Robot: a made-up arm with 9 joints. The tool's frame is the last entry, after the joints. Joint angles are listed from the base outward.
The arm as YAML. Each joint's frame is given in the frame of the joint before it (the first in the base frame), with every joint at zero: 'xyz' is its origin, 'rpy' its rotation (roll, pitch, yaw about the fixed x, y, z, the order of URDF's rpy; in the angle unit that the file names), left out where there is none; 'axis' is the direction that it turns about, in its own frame. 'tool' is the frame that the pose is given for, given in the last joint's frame.
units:
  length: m
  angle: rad
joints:
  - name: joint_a
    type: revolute
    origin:
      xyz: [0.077, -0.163, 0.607]
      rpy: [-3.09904, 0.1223, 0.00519]
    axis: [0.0, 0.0, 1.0]
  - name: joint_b
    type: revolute
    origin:
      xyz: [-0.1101, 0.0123, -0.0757]
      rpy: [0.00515, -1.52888, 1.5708]
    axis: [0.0, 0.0, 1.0]
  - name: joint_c
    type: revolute
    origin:
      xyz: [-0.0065, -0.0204, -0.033]
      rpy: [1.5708, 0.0, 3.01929]
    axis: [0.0, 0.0, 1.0]
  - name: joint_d
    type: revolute
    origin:
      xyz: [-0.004, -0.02, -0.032]
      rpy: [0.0, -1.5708, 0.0]
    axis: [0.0, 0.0, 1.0]
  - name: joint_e
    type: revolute
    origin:
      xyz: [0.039, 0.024, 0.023]
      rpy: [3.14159, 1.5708, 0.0]
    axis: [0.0, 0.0, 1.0]
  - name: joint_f
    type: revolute
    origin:
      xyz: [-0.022, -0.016, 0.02]
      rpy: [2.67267, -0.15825, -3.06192]
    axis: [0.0, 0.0, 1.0]
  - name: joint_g
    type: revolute
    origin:
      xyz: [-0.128, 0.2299, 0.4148]
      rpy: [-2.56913, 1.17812, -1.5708]
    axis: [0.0, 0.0, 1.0]
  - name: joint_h
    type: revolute
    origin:
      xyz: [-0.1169, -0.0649, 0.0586]
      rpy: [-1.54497, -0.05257, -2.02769]
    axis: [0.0, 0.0, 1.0]
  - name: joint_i
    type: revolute
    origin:
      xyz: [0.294, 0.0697, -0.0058]
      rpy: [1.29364, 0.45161, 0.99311]
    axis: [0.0, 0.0, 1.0]
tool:
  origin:
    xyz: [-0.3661, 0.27, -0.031]
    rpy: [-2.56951, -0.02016, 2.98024]
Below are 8 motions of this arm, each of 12 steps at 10 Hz.
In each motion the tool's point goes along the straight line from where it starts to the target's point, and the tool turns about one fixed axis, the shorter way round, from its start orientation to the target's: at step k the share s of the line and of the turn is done. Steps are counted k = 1, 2, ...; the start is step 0. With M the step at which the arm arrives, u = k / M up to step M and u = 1 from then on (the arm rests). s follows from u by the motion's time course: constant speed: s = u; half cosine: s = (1 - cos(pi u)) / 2; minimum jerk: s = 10 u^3 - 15 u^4 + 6 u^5.
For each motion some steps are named. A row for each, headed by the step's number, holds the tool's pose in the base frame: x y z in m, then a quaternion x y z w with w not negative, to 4 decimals.
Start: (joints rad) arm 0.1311 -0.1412 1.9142 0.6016 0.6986 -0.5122 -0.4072 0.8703 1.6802
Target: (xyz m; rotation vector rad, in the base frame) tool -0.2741 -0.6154 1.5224 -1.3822 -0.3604 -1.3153
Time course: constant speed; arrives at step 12
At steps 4, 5, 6, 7, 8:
4: -0.5747 -0.8082 1.1003 -0.3153 -0.2558 -0.7603 0.5070
5: -0.5371 -0.7841 1.1531 -0.3523 -0.2446 -0.7401 0.5180
6: -0.4996 -0.7600 1.2058 -0.3887 -0.2328 -0.7184 0.5279
7: -0.4620 -0.7359 1.2586 -0.4242 -0.2206 -0.6952 0.5368
8: -0.4244 -0.7118 1.3114 -0.4589 -0.2079 -0.6706 0.5446

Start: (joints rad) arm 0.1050 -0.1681 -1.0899 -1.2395 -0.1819 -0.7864 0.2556 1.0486 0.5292
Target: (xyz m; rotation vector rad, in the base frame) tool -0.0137 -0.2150 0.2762 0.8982 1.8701 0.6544
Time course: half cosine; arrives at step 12
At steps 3, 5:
3: 0.0853 -0.0805 0.2235 0.4100 0.6287 0.3959 0.5290
5: 0.0593 -0.1158 0.2374 0.3999 0.6662 0.3632 0.5141

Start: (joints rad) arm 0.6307 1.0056 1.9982 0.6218 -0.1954 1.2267 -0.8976 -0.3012 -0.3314
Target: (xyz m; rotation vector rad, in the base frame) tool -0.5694 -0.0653 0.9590 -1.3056 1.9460 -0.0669
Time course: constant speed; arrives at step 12
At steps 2, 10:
2: -0.2217 0.0469 1.2412 0.8940 -0.4442 -0.0433 0.0387
10: -0.4999 -0.0429 1.0154 -0.6146 0.7249 -0.0123 0.3109

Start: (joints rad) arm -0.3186 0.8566 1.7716 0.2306 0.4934 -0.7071 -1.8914 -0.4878 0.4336
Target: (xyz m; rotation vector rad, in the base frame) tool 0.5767 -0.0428 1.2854 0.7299 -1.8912 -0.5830
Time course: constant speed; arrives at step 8
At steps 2, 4, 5, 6, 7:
2: 0.2830 -0.6387 1.0614 -0.4843 0.7185 0.4876 0.1076
4: 0.3809 -0.4401 1.1361 0.4457 -0.7806 -0.4263 0.1018
5: 0.4298 -0.3407 1.1734 0.4173 -0.7963 -0.3869 0.2051
6: 0.4788 -0.2414 1.2107 0.3835 -0.8014 -0.3424 0.3057
7: 0.5277 -0.1421 1.2481 0.3445 -0.7959 -0.2933 0.4023

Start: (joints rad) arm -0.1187 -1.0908 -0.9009 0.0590 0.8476 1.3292 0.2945 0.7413 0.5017
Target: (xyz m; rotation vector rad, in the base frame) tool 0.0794 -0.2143 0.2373 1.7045 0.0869 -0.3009
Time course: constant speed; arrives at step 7
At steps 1, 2, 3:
1: 0.2304 -0.1514 0.3614 0.8644 -0.1247 -0.0168 0.4868
2: 0.2053 -0.1619 0.3407 0.8498 -0.0979 -0.0364 0.5166
3: 0.1801 -0.1724 0.3201 0.8333 -0.0709 -0.0559 0.5453

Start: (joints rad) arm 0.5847 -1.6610 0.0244 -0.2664 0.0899 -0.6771 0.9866 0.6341 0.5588
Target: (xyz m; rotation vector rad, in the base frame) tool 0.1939 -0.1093 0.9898 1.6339 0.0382 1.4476
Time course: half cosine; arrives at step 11
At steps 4, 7, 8, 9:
4: 0.1965 -0.3144 0.8163 0.7189 -0.1686 0.2977 0.6050
7: 0.1950 -0.1940 0.9181 0.6990 -0.0618 0.4763 0.5299
8: 0.1945 -0.1593 0.9475 0.6867 -0.0302 0.5238 0.5032
9: 0.1942 -0.1323 0.9703 0.6752 -0.0055 0.5593 0.4809

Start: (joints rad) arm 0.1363 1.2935 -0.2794 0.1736 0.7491 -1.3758 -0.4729 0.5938 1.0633
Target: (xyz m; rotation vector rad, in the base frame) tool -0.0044 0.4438 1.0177 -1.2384 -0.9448 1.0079
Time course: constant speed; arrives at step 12
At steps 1, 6, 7, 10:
1: -0.4825 0.4464 0.9400 -0.6277 -0.6818 0.3525 0.1300
6: -0.2652 0.4452 0.9753 -0.6091 -0.5796 0.4059 0.3582
7: -0.2217 0.4450 0.9824 -0.6004 -0.5543 0.4135 0.4015
10: -0.0913 0.4443 1.0036 -0.5652 -0.4700 0.4296 0.5245

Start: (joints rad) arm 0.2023 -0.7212 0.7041 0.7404 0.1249 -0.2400 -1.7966 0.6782 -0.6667
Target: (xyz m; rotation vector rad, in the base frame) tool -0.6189 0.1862 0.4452 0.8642 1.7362 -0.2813
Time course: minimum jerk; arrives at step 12
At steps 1, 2, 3, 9, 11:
1: -0.4519 -0.1226 0.0275 0.1265 0.4465 -0.3242 0.8243
2: -0.4570 -0.1132 0.0403 0.1347 0.4575 -0.3190 0.8190
3: -0.4684 -0.0921 0.0688 0.1528 0.4817 -0.3069 0.8065
9: -0.6015 0.1541 0.4017 0.3447 0.7134 -0.1430 0.5931
11: -0.6180 0.1846 0.4431 0.3652 0.7347 -0.1204 0.5590

